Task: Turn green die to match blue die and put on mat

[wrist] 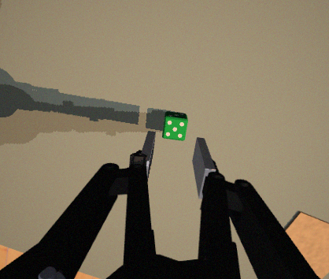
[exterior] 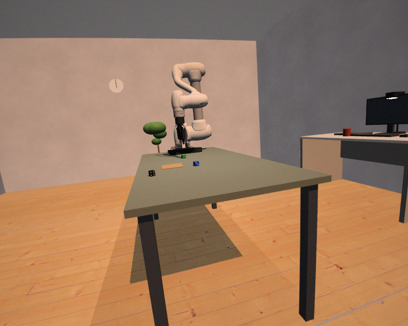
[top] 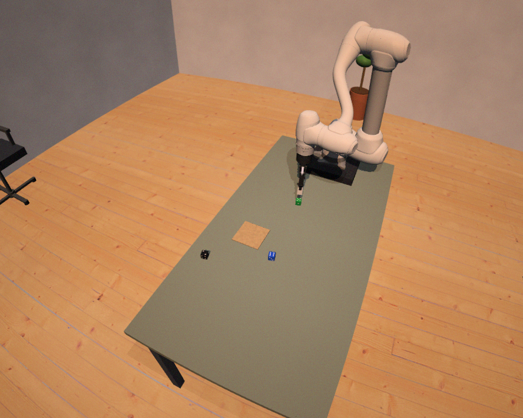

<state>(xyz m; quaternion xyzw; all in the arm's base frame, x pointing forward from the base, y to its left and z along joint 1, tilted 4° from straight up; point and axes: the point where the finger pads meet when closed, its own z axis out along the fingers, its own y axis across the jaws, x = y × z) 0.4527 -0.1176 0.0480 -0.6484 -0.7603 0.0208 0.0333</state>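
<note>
My gripper is now 10 cm above the green die. Also, from my hand: black die: 51 cm ahead, 32 cm to the right, 10 cm below; then blue die: 41 cm ahead, 2 cm to the right, 10 cm below; then tan mat: 30 cm ahead, 16 cm to the right, 12 cm below.
</note>
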